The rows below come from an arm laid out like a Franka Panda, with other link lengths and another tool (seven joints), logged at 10 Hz.
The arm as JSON. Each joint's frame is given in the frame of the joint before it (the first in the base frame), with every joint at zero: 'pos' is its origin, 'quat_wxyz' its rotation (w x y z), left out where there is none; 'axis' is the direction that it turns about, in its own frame. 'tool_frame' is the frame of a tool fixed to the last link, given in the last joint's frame.
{
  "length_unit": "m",
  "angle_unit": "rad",
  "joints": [
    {
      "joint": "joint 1",
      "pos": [
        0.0,
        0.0,
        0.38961
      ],
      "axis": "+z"
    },
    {
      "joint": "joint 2",
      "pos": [
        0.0,
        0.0,
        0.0
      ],
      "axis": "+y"
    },
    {
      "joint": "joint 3",
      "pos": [
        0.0,
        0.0,
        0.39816
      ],
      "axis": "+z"
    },
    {
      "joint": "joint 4",
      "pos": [
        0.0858,
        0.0,
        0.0
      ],
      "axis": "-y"
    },
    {
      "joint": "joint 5",
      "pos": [
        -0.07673,
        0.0,
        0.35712
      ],
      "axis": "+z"
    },
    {
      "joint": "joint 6",
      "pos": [
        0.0,
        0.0,
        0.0
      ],
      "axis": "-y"
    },
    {
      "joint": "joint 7",
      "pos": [
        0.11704,
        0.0,
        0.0
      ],
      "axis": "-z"
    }
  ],
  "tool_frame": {
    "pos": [
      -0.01,
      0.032,
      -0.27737
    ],
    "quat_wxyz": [
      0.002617,
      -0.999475,
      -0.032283,
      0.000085
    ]
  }
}
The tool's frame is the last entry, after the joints.
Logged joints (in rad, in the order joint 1, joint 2, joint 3, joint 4, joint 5, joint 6, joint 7), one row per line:
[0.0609, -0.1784, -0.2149, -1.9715, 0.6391, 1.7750, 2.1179]
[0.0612, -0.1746, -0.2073, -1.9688, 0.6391, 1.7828, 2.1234]
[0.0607, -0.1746, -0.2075, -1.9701, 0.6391, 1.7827, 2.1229]
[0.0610, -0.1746, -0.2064, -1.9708, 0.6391, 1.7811, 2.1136]
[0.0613, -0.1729, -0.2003, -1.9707, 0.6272, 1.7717, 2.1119]
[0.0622, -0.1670, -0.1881, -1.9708, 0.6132, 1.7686, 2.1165]
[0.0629, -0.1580, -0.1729, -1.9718, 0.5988, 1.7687, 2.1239]
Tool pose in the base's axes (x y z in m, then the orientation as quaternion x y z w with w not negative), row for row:
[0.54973, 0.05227, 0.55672, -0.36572, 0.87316, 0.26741, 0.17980]
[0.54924, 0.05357, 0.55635, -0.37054, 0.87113, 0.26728, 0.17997]
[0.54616, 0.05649, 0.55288, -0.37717, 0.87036, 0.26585, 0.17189]
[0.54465, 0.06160, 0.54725, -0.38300, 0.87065, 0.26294, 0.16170]
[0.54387, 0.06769, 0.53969, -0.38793, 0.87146, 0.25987, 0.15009]
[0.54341, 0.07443, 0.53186, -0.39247, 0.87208, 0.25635, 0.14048]
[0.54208, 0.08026, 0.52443, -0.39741, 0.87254, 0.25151, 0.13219]
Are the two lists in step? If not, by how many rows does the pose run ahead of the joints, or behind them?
The pose runs 2 rows ahead of the joints: the pose in row i belongs to the joints in row i + 2.
